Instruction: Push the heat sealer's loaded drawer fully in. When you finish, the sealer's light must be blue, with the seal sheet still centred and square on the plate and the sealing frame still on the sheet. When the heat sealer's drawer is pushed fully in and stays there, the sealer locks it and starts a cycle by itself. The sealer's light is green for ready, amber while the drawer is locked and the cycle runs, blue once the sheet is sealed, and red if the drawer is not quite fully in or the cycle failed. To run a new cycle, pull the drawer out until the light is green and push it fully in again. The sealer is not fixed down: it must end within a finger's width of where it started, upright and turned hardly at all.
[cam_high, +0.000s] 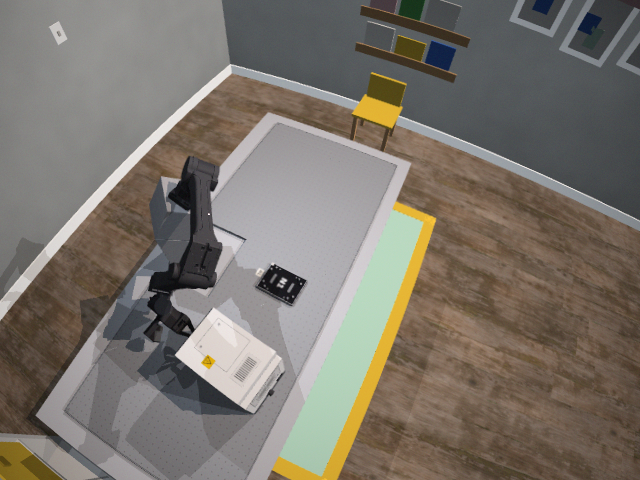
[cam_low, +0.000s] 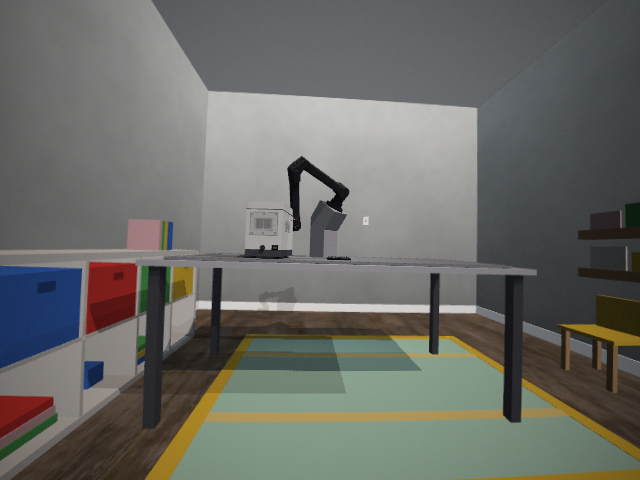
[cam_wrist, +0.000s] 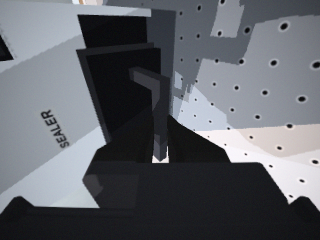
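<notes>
The dark sealer drawer is 110 mm ahead of my hand, 10 mm to the right of it and 10 mm below it.
</notes>
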